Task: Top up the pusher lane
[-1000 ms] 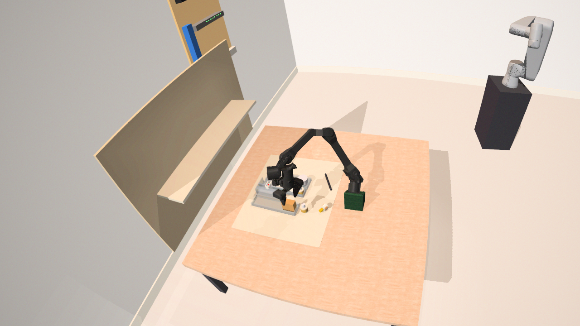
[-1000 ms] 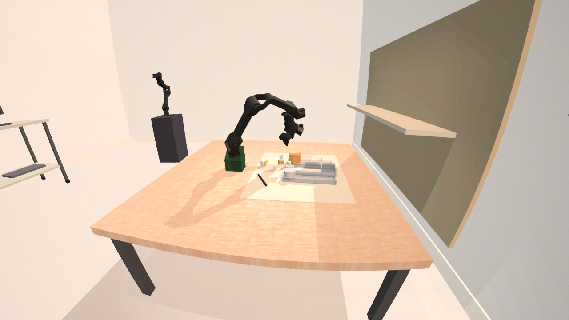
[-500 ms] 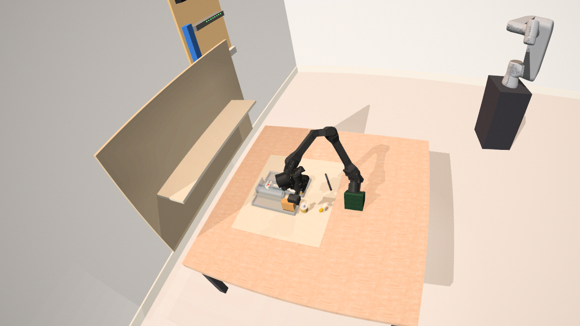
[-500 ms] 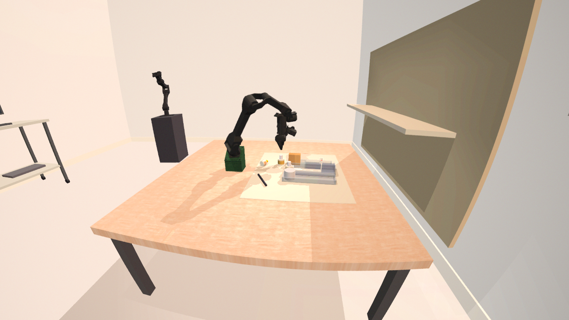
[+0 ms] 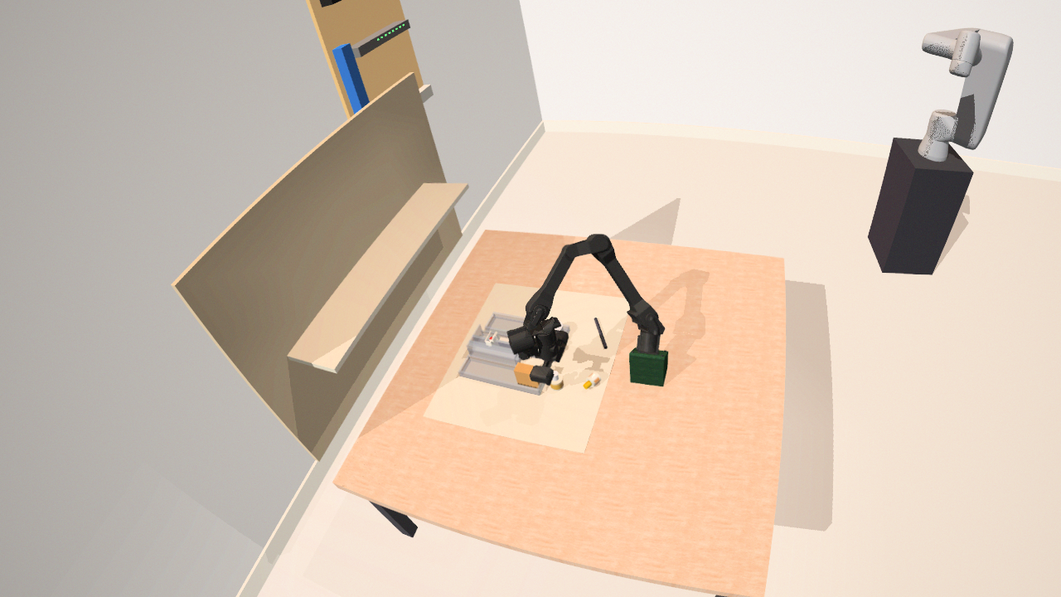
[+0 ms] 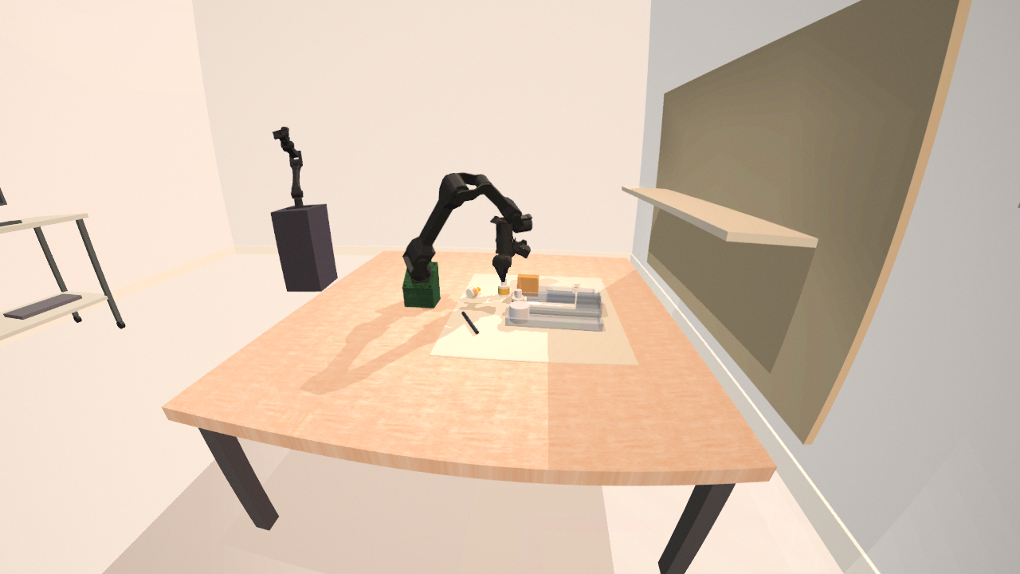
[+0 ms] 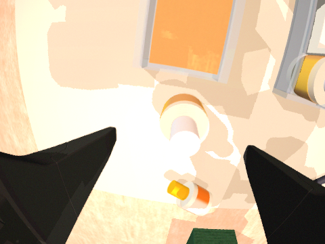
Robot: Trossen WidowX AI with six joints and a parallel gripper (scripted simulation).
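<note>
The pale grey cylinder lies 21 cm to the right of my gripper tip, 4 cm below it and 4 cm ahead of it. The rest, counted from my gripper tip: sprung lane 20 cm ahead, 13 cm to the right, 5 cm below; black pen 23 cm to the right, 11 cm behind, 6 cm below.
</note>
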